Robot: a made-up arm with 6 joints.
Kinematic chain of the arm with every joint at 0, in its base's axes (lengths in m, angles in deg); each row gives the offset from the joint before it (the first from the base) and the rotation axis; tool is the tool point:
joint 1: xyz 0 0 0.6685 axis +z
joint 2: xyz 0.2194 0 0 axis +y
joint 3: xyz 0 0 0.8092 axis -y
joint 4: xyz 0 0 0.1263 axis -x
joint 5: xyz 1.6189 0 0 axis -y
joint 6: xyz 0.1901 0 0 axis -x
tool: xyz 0 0 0
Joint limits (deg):
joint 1: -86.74..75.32
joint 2: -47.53..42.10
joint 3: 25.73..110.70
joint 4: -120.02..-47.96
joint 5: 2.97..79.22
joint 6: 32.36..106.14
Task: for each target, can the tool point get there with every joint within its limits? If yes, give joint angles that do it. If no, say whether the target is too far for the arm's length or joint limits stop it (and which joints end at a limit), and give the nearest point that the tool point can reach.
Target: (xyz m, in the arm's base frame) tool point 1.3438 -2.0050 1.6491
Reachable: yes | joints -55.27 30.10 34.68 -74.47 11.93 83.61
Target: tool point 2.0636 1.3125 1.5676
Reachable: yes | joints 34.36 33.30 36.67 -96.06 25.43 94.18
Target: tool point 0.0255 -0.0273 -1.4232
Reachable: no: joint limits stop it (at a limit: joint 2, joint 3, joint 4, joint 5) | nearest point 1.6137 -1.7277 0.8342 | short by 3.242 m
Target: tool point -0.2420 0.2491 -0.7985
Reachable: no: joint limits stop it (at a limit: joint 1, joint 2, joint 3, joint 4, joint 5) | nearest point 0.7541 2.2406 0.8342 | short by 2.761 m
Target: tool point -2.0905 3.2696 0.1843
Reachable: no: too far | nearest point -1.1190 1.7501 1.6489 | short by 2.323 m
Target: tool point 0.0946 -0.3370 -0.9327
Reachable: no: joint limits stop it (at a limit: joint 2, joint 3, joint 4, joint 5) | nearest point 0.6389 -2.2761 0.8342 | short by 2.679 m
